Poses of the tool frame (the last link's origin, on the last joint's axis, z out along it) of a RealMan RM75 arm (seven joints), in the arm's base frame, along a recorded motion.
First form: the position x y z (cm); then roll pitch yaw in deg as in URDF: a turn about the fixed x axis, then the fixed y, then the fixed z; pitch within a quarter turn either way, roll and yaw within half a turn.
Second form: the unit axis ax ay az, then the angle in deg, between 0 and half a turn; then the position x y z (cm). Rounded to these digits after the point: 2 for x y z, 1 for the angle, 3 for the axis.
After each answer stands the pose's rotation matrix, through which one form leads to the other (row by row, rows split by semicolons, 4 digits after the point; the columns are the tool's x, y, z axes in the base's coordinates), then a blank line. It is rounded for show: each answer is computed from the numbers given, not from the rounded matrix.
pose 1, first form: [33.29 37.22 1.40 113.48 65.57 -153.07]
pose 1, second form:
[-0.480 0.652 0.587 141.1 33.29 37.22 1.40]
-0.3687 -0.9250 -0.0920; -0.1873 -0.0230 0.9820; -0.9105 0.3793 -0.1648

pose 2, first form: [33.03 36.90 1.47 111.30 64.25 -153.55]
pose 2, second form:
[-0.477 0.646 0.597 142.9 33.03 36.90 1.47]
-0.3890 -0.9131 -0.1221; -0.1935 -0.0486 0.9799; -0.9007 0.4048 -0.1578

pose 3, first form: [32.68 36.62 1.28 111.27 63.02 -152.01]
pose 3, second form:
[-0.479 0.642 0.599 144.8 32.68 36.62 1.28]
-0.4006 -0.9036 -0.1519; -0.2129 -0.0694 0.9746; -0.8912 0.4228 -0.1646

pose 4, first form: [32.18 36.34 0.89 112.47 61.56 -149.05]
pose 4, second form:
[-0.484 0.638 0.598 147.2 32.18 36.34 0.89]
-0.4084 -0.8934 -0.1870; -0.2449 -0.0901 0.9653; -0.8793 0.4401 -0.1820

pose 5, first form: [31.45 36.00 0.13 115.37 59.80 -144.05]
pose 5, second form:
[-0.496 0.636 0.591 150.1 31.45 36.00 0.13]
-0.4072 -0.8837 -0.2307; -0.2953 -0.1116 0.9489; -0.8643 0.4545 -0.2155

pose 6, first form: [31.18 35.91 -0.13 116.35 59.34 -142.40]
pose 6, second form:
[-0.501 0.635 0.588 151.0 31.18 35.91 -0.13]
-0.4040 -0.8815 -0.2442; -0.3111 -0.1187 0.9429; -0.8602 0.4570 -0.2263

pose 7, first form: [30.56 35.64 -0.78 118.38 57.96 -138.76]
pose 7, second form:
[-0.511 0.633 0.582 153.2 30.56 35.64 -0.78]
-0.3989 -0.8741 -0.2770; -0.3497 -0.1342 0.9272; -0.8477 0.4668 -0.2522

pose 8, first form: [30.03 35.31 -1.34 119.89 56.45 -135.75]
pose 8, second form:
[-0.519 0.632 0.576 155.4 30.03 35.31 -1.34]
-0.3959 -0.8653 -0.3075; -0.3856 -0.1472 0.9108; -0.8334 0.4792 -0.2754

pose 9, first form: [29.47 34.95 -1.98 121.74 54.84 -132.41]
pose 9, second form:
[-0.528 0.631 0.568 157.7 29.47 34.95 -1.98]
-0.3884 -0.8573 -0.3379; -0.4252 -0.1586 0.8911; -0.8175 0.4897 -0.3029

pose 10, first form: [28.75 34.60 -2.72 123.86 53.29 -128.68]
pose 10, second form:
[-0.540 0.629 0.559 159.9 28.75 34.60 -2.72]
-0.3736 -0.8510 -0.3691; -0.4666 -0.1715 0.8677; -0.8017 0.4964 -0.3331

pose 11, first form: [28.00 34.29 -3.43 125.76 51.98 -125.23]
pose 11, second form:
[-0.552 0.626 0.550 161.8 28.00 34.29 -3.43]
-0.3553 -0.8461 -0.3973; -0.5031 -0.1851 0.8442; -0.7878 0.4998 -0.3599

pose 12, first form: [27.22 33.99 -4.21 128.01 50.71 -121.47]
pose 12, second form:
[-0.567 0.623 0.539 163.7 27.22 33.99 -4.21]
-0.3306 -0.8436 -0.4232; -0.5401 -0.1986 0.8178; -0.7740 0.4989 -0.3900

